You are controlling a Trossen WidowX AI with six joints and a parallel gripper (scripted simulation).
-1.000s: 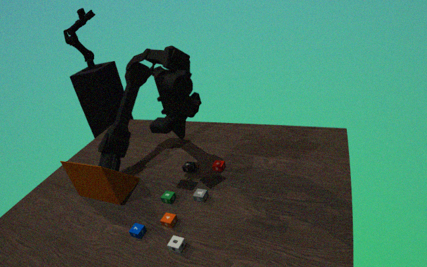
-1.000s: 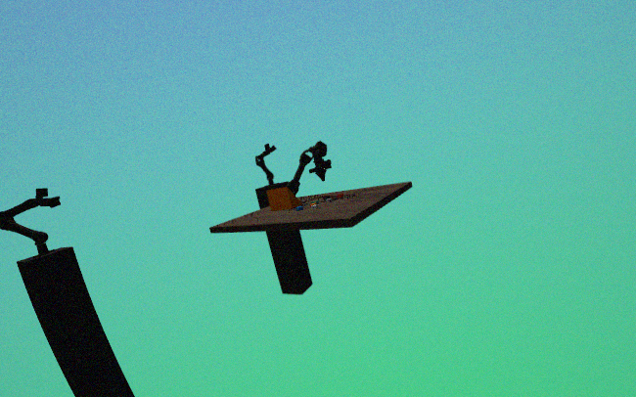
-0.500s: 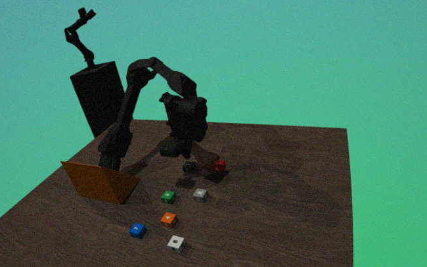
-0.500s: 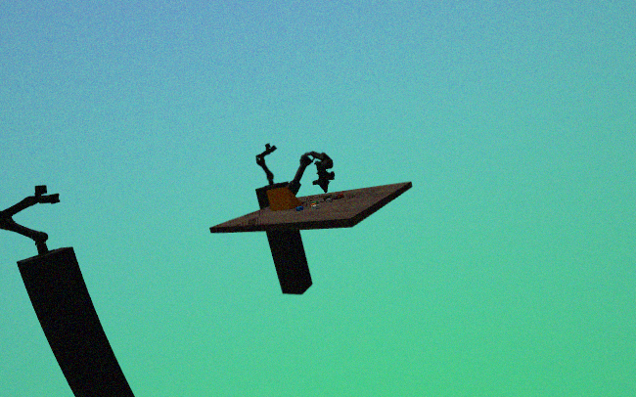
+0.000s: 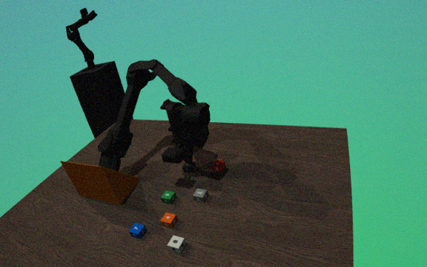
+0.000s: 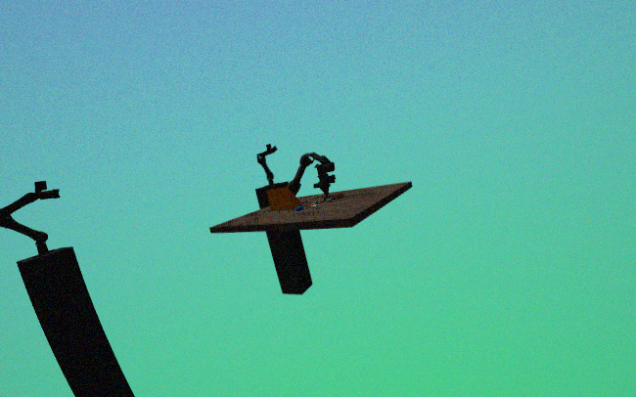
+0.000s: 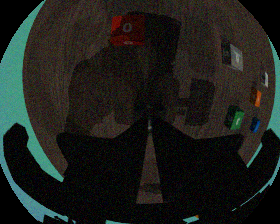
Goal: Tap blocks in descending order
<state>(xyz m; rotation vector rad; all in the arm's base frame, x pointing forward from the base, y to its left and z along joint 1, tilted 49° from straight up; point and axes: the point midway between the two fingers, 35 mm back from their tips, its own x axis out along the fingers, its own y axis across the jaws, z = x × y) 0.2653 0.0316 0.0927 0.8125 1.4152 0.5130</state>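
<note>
Right now the black block is 1 cm below my gripper tip and 1 cm behind it. Round my gripper tip: red block: 9 cm ahead, 1 cm to the left, 1 cm below; green block: 14 cm to the right, 3 cm behind, 1 cm below; grey block: 13 cm to the right, 7 cm ahead, 1 cm below.
</note>
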